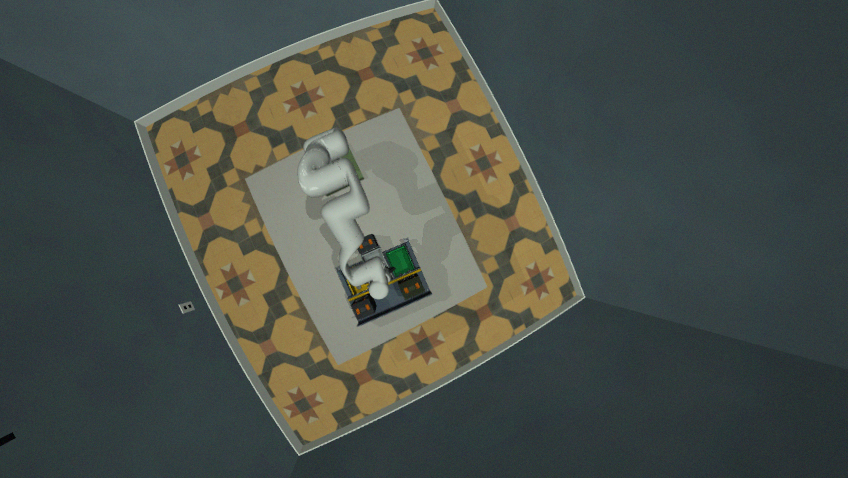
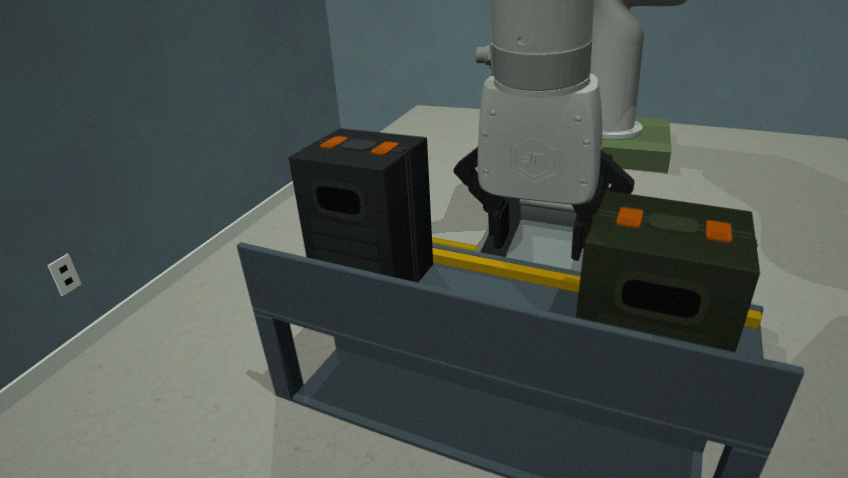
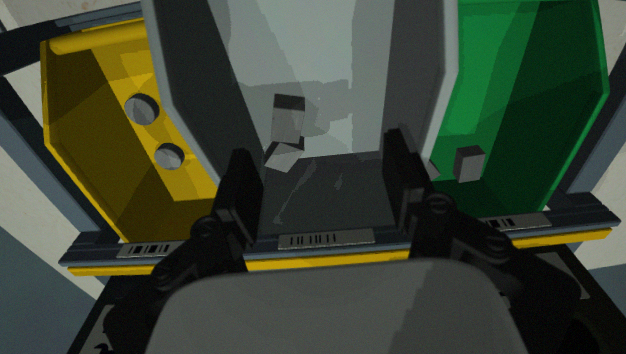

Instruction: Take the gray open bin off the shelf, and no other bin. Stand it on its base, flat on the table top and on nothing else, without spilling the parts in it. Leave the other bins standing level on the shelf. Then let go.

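Places are measured from the arm's base along level axes (x left, y back, z up), in metres.
Where they show: gripper, fingertip midpoint: [image 2: 538,246] [image 3: 318,159]; arm's base, link origin: [image 2: 607,129].
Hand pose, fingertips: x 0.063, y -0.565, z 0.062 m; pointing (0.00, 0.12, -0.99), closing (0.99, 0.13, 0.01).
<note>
Things, the pixels of their top centre, and the offset from my fingertips. Level surfaces: height alone.
- gray open bin, top centre: [image 3: 314,151] [image 2: 546,210] [image 1: 377,267] dx -0.002, dy +0.023, dz +0.027 m
- yellow bin, top centre: [image 3: 146,182] [image 1: 359,283] dx -0.111, dy -0.025, dz -0.014 m
- green bin, top centre: [image 3: 502,153] [image 1: 402,265] dx +0.113, dy -0.008, dz -0.014 m
- black case, top centre: [image 2: 358,143] [image 1: 362,309] dx -0.109, dy -0.121, dz +0.128 m
- dark green case, top centre: [image 2: 673,222] [image 1: 411,288] dx +0.122, dy -0.105, dz +0.103 m
- yellow rail, top centre: [image 3: 327,261] [image 2: 518,267] [image 1: 384,285] dx +0.005, dy -0.068, dz +0.017 m
- pale table top, surface height: dz -0.095 m
The gray open bin [image 1: 372,255] [image 2: 546,237] [image 3: 310,50] is between the yellow bin [image 1: 356,287] [image 3: 75,150] and the green bin [image 1: 399,259] [image 3: 565,135], a little raised over its place on the shelf [image 2: 504,356] [image 3: 575,210]. Gray parts [image 3: 287,122] lie in it. My gripper [image 2: 537,252] [image 3: 318,159] has its fingers inside the bin, spread wide towards both side walls near one end, and holds it from within. The finger contacts and the bin's underside are hidden. The yellow and green bins stand on the shelf with their parts inside.
A black case [image 1: 362,307] [image 2: 356,195] and a dark green case [image 1: 411,287] [image 2: 665,285] stand on the shelf unit behind the yellow rail [image 2: 504,270]. Another case [image 1: 368,242] is beside the arm. The pale table top [image 1: 296,267] surrounds the shelf unit.
</note>
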